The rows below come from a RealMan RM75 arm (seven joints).
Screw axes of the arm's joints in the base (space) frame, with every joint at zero. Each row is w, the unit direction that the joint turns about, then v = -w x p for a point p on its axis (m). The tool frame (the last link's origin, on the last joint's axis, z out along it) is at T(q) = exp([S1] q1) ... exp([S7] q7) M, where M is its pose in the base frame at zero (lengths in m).
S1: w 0 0 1 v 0.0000 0.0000 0.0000
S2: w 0 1 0 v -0.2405 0.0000 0.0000
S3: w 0 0 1 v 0.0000 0.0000 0.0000
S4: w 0 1 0 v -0.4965 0.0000 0.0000
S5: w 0 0 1 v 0.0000 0.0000 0.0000
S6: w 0 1 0 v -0.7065 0.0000 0.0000
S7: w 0 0 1 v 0.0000 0.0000 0.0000
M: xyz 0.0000 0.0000 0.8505 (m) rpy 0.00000 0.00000 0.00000 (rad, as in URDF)
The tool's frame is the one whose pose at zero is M.
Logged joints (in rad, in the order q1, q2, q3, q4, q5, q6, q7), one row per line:
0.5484, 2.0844, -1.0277, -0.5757, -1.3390, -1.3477, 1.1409
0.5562, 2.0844, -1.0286, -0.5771, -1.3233, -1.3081, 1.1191
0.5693, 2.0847, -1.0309, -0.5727, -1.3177, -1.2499, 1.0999
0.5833, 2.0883, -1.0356, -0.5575, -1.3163, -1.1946, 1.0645
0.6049, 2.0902, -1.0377, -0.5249, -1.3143, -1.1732, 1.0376
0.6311, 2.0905, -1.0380, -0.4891, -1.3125, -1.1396, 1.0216
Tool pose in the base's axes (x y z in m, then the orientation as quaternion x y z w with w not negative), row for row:
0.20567, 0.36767, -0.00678, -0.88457, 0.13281, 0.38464, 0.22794
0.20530, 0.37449, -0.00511, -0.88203, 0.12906, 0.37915, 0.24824
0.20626, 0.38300, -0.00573, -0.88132, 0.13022, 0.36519, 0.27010
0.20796, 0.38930, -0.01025, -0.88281, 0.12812, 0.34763, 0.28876
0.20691, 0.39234, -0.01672, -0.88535, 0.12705, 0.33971, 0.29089
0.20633, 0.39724, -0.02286, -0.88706, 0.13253, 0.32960, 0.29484
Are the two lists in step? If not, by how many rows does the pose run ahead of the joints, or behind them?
They are in step.
